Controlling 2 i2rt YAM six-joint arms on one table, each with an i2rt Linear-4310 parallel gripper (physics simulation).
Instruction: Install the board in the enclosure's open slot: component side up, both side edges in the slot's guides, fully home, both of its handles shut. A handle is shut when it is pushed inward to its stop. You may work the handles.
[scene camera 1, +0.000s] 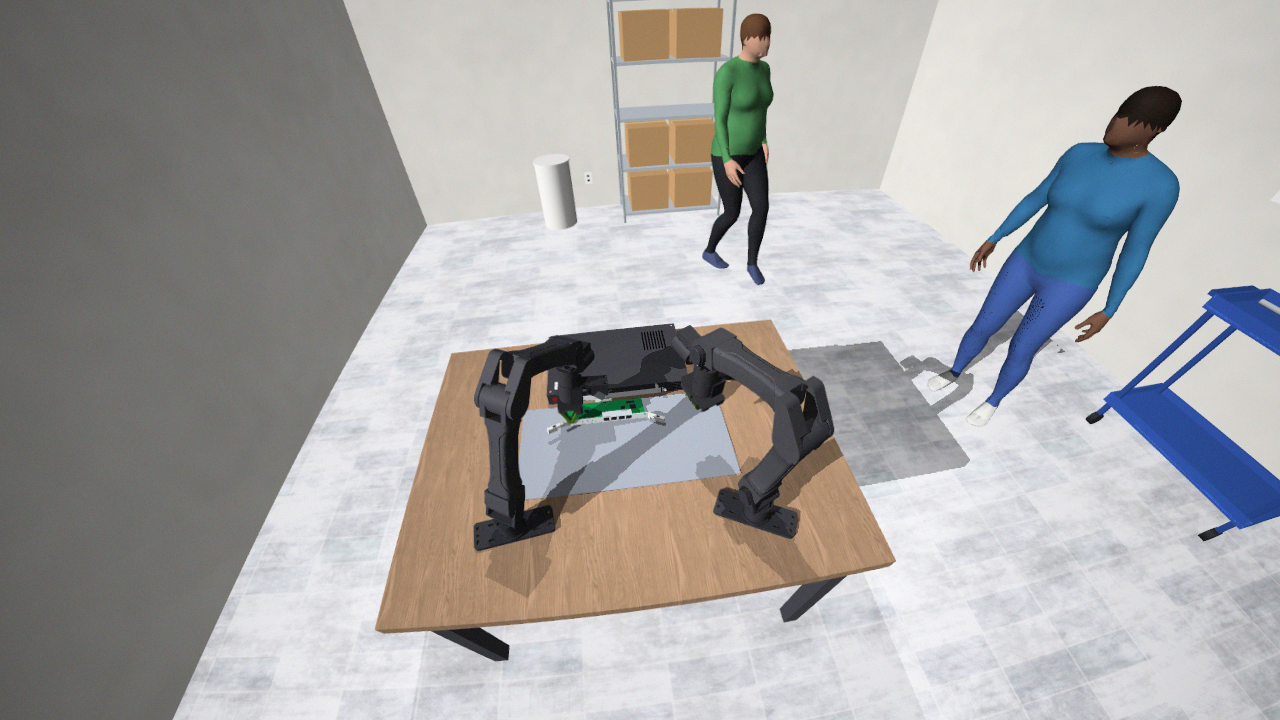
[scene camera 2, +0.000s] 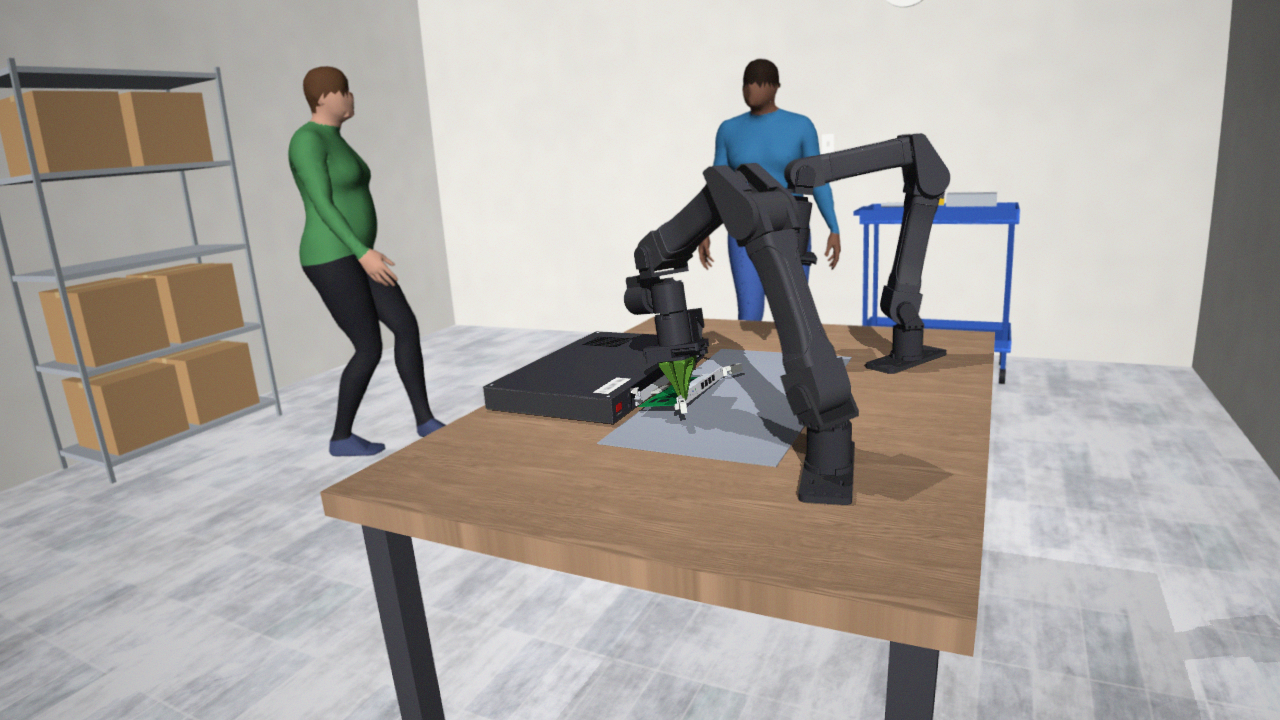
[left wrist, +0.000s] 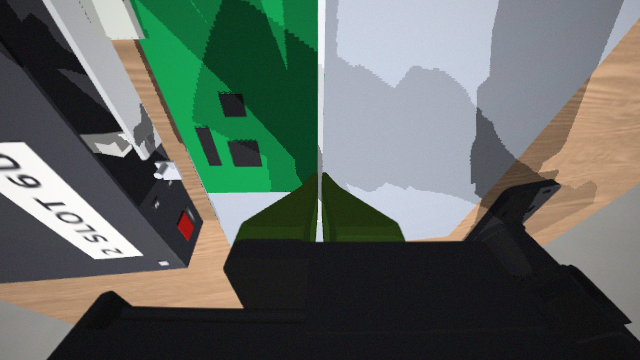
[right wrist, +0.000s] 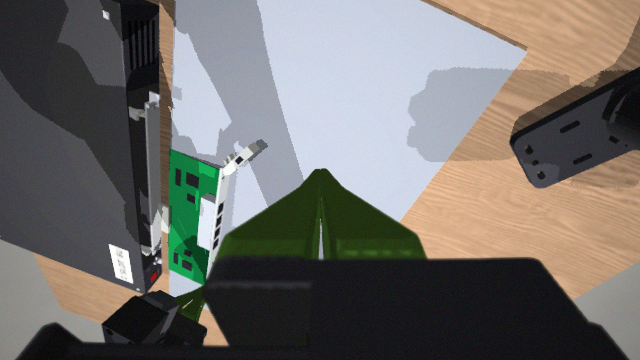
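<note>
The black enclosure stands at the table's far side, its slot face toward the grey mat. The green board lies chips up in front of that face, sticking out over the mat; I cannot tell how far in it is. In the right wrist view its far handle is swung outward. My left gripper is shut and empty, tips against the board's white faceplate near one end. My right gripper is shut and empty above the mat, apart from the far handle.
Both arm bases stand on the wooden table near its front. A person in green walks by the shelf of boxes. A person in blue stands near a blue cart.
</note>
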